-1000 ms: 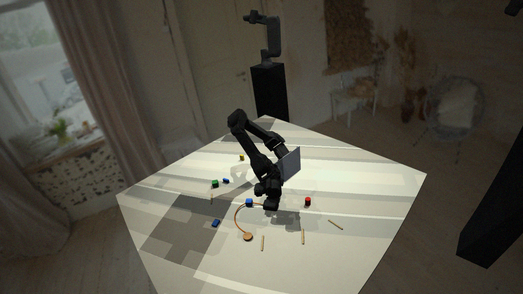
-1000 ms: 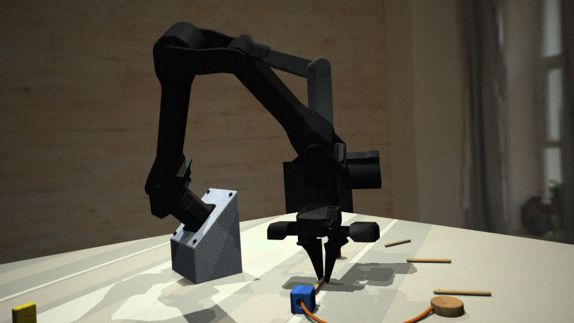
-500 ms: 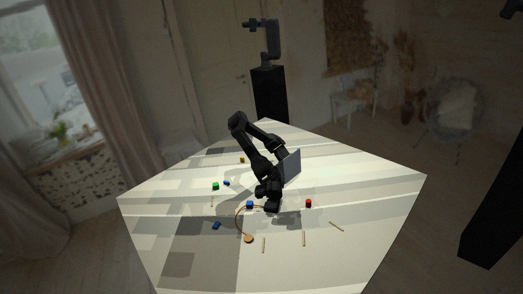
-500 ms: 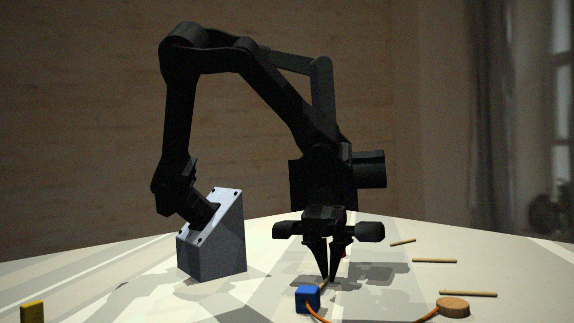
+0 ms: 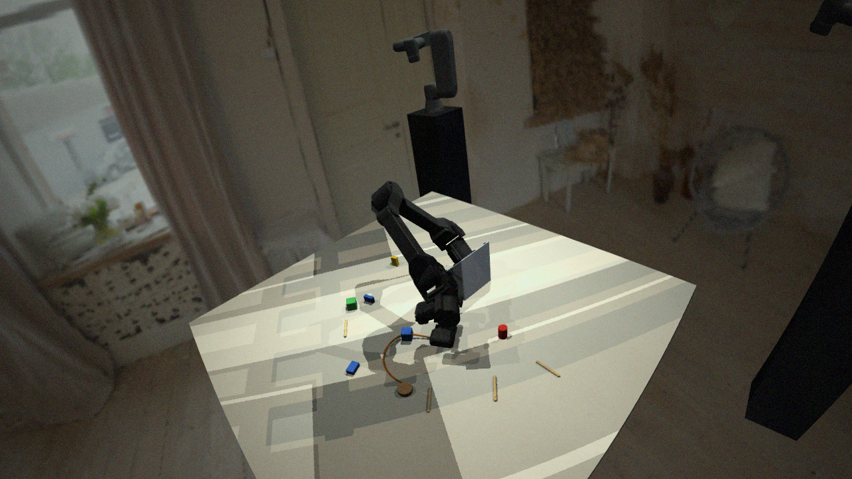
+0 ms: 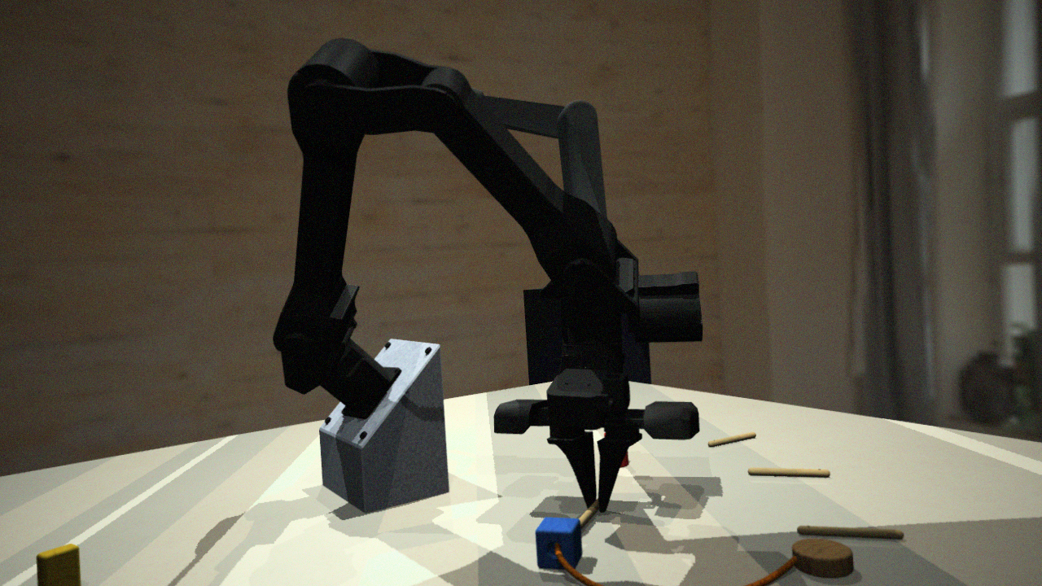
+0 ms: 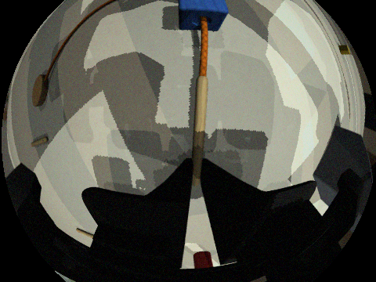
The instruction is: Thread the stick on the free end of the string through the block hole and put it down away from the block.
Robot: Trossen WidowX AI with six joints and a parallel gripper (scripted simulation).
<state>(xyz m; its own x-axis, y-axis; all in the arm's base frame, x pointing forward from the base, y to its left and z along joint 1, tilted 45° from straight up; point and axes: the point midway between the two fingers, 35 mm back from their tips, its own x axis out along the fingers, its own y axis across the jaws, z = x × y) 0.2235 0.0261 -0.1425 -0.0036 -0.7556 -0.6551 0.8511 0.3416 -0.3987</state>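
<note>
Now: the thin wooden stick 30 mm to the right of my gripper tip, 20 mm ahead of it and 10 mm above it. The rest, counted from my gripper tip: green cube 350 mm to the right, 90 mm ahead, 20 mm above; then round wooden button 200 mm ahead, 40 mm to the left, 10 mm above; then red cylinder 120 mm to the left, 100 mm behind, 20 mm above.
</note>
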